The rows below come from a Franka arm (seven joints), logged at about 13 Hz.
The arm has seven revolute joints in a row. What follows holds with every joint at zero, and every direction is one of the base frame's.
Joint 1 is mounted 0.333 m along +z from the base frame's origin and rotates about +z.
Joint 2 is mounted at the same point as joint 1 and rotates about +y.
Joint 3 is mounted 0.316 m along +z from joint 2 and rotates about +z.
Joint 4 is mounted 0.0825 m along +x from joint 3 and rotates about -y.
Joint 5 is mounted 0.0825 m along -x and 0.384 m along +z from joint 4 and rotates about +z.
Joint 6 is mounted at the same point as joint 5 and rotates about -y.
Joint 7 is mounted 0.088 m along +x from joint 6 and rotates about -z.
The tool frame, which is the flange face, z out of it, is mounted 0.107 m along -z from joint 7; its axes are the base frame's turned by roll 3.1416, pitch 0 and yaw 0 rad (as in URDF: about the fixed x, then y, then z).
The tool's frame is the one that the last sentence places.
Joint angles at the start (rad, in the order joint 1, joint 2, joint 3, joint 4, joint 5, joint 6, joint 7):
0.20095, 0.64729, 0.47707, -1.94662, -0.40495, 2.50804, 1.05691
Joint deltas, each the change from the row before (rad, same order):
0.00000, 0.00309, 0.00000, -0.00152, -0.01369, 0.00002, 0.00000
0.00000, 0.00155, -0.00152, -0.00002, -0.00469, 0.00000, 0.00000
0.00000, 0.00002, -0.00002, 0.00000, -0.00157, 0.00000, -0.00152
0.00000, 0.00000, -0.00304, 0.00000, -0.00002, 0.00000, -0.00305
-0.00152, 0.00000, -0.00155, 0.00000, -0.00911, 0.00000, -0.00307
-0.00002, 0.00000, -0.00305, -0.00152, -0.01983, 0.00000, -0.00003
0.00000, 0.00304, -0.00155, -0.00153, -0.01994, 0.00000, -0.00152
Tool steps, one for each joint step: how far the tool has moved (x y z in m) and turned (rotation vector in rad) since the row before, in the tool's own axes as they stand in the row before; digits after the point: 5 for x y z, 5 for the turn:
-0.00103, 0.00046, 0.00224, -0.00594, 0.00303, -0.01126
0.00033, 0.00076, 0.00108, -0.00272, 0.00127, -0.00251
-0.00001, 0.00000, 0.00001, -0.00048, 0.00079, -0.00277
0.00115, 0.00134, 0.00045, -0.00172, 0.00066, -0.00064
0.00118, 0.00132, 0.00020, -0.00354, 0.00505, -0.00766
0.00047, 0.00156, 0.00100, -0.00853, 0.00964, -0.01396
-0.00059, 0.00106, 0.00245, -0.00857, 0.00644, -0.01673

